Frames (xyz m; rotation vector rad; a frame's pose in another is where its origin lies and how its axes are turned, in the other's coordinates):
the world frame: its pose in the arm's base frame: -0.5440 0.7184 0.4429 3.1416 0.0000 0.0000
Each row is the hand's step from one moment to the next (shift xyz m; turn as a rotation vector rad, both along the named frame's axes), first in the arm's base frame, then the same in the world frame.
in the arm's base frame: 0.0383 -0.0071 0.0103 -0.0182 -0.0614 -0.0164
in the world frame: 0.0383 0.0071 -0.0103 -0.0182 0.0614 0.0164
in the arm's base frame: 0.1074 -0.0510 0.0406 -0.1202 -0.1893 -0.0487
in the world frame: 0.1074 0.0510 -0.0406 -0.1202 0.1893 0.0487
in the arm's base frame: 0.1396 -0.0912 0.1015 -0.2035 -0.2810 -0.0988
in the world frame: 0.1396 0.0912 -0.1015 -0.2035 0.2810 0.0988
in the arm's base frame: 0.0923 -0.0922 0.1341 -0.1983 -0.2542 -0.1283
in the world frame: 0.0923 0.0922 -0.1341 -0.1983 0.2542 0.1283
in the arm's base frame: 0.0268 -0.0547 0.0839 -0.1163 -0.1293 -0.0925
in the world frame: 0.0268 0.0547 -0.0839 -0.1163 0.1293 0.0925
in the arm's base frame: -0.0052 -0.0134 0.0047 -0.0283 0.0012 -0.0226
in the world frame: -0.0052 0.0134 -0.0047 -0.0283 -0.0012 0.0226
